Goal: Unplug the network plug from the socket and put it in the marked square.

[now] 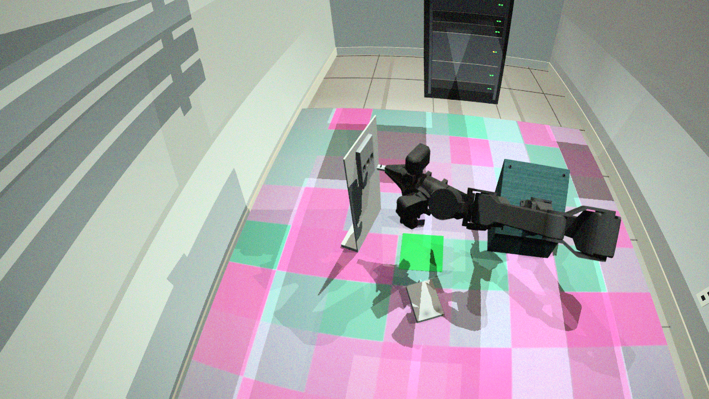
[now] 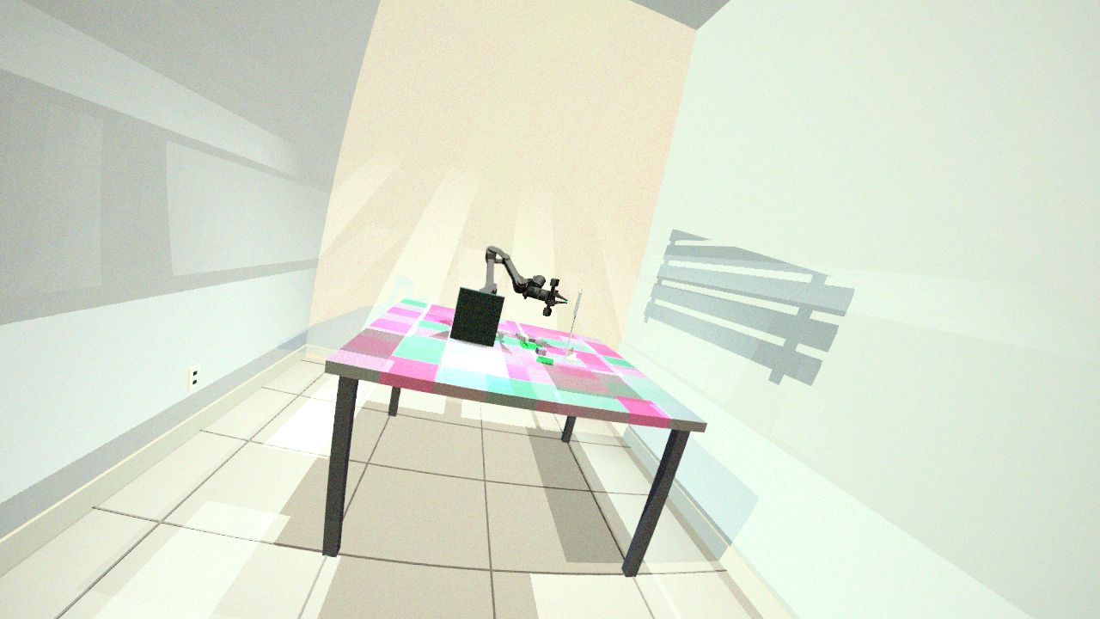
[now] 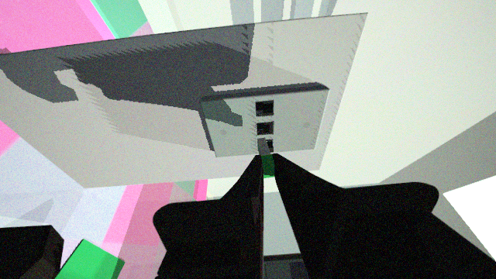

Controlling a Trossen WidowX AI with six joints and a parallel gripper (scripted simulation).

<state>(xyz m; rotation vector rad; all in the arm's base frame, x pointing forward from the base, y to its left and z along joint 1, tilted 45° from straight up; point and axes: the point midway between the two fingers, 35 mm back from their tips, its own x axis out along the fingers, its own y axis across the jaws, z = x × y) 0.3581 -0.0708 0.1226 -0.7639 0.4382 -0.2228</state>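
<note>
Right now the marked green square is 11 cm behind my gripper tip, 4 cm to the left of it and 26 cm below it. Also, from my gripper tip: small pale block 8 cm behind, 7 cm to the right, 25 cm below; then green network plug right at my gripper tip; then upright grey panel 6 cm ahead, 2 cm to the right, 10 cm below.
</note>
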